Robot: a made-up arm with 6 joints.
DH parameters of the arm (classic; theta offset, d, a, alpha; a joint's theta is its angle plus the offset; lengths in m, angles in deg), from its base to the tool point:
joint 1: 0 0.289 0 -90
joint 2: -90 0 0.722 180
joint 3: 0 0 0 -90
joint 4: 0 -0.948 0 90
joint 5: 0 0.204 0 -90
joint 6: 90 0 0 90
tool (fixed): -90 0 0 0
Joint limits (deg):
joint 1: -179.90..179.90
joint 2: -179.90..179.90
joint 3: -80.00..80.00
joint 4: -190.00..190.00
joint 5: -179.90..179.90
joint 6: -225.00..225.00
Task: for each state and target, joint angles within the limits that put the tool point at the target. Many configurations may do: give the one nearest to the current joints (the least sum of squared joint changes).
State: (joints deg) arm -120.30 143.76 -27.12 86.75 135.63 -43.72
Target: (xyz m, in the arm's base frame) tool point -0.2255 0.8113 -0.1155
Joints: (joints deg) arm -77.77 173.98 -36.71 76.26 135.63 -43.72
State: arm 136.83 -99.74 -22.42 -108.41 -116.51 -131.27
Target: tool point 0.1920 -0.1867 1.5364
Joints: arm 145.36 -60.92 18.68 -102.59 -116.51 -131.27
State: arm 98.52 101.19 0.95 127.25 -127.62 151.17
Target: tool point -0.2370 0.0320 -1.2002
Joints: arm 130.50 142.15 28.43 141.40 -127.62 151.17
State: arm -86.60 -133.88 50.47 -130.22 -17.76 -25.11
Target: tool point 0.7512 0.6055 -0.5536
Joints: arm -132.88 -179.79 16.42 -132.73 -17.76 -25.11
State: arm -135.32 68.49 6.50 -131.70 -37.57 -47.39
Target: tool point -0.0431 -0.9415 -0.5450
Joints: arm -101.79 82.08 13.35 -137.41 -37.57 -47.39
